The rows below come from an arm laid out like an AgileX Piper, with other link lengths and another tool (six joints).
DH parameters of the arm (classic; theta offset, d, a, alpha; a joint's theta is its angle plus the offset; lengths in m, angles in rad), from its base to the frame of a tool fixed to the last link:
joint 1: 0 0.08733 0 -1.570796
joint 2: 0.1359 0 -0.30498 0
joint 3: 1.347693 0 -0.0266 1.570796
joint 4: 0 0.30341 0 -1.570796
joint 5: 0 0 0 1.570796
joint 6: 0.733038 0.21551 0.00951 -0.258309
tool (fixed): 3.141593 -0.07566 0 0
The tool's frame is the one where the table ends.
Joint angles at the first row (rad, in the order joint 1, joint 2, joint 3, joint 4, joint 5, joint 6):
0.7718, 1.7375, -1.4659, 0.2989, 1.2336, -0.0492
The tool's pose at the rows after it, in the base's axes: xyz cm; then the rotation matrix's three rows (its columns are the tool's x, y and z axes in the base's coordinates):
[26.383 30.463 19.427], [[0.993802 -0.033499 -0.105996], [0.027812 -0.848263 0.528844], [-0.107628 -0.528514 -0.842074]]
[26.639 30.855 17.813], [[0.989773 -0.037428 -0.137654], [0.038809 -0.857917 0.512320], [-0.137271 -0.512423 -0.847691]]
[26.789 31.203 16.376], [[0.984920 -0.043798 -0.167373], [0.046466 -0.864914 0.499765], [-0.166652 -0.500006 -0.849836]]
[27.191 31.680 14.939], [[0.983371 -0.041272 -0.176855], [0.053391 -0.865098 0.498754], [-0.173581 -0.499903 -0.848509]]
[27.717 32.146 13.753], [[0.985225 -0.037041 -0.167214], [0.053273 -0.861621 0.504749], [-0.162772 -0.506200 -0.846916]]
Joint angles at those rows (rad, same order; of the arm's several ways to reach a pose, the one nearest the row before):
0.7718, 1.7748, -1.4659, 0.3109, 1.2329, -0.0595
0.7718, 1.8154, -1.4659, 0.3210, 1.2306, -0.0767
0.7718, 1.8514, -1.4659, 0.3337, 1.2288, -0.0912
0.7718, 1.8858, -1.4659, 0.3429, 1.2037, -0.1100
0.7718, 1.9128, -1.4659, 0.3456, 1.1660, -0.1222

